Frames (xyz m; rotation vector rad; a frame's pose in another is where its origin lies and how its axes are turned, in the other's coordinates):
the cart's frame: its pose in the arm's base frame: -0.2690 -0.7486 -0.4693 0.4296 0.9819 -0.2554
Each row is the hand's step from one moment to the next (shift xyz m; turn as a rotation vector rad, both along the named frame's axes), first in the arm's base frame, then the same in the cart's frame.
Working: the arm's base frame: its pose in the cart's frame: -0.2646 0.8811 0.0814 -0.4296 -0.9819 0.2554

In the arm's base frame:
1: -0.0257 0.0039 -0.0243 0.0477 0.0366 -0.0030
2: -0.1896 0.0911 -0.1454 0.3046 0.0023 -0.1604
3: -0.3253 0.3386 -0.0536 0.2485 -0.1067 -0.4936
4: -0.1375 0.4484 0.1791 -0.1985 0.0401 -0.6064
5: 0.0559 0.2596 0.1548 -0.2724 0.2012 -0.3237
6: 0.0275 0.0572 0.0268 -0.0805 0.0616 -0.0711
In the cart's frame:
1: 0.0067 -0.0124 -0.0327 0.0275 0.0507 0.0172
2: 0.0198 -0.0286 -0.2533 0.2985 0.0854 0.1488
3: -0.1344 0.1586 -0.4244 0.5516 -0.1118 -0.0032
4: -0.2322 0.3852 -0.2230 0.4052 -0.1855 -0.4584
5: -0.1050 0.2888 -0.0035 0.1242 -0.0056 -0.4517
6: -0.0088 0.0680 0.0070 0.0159 0.0060 -0.1226

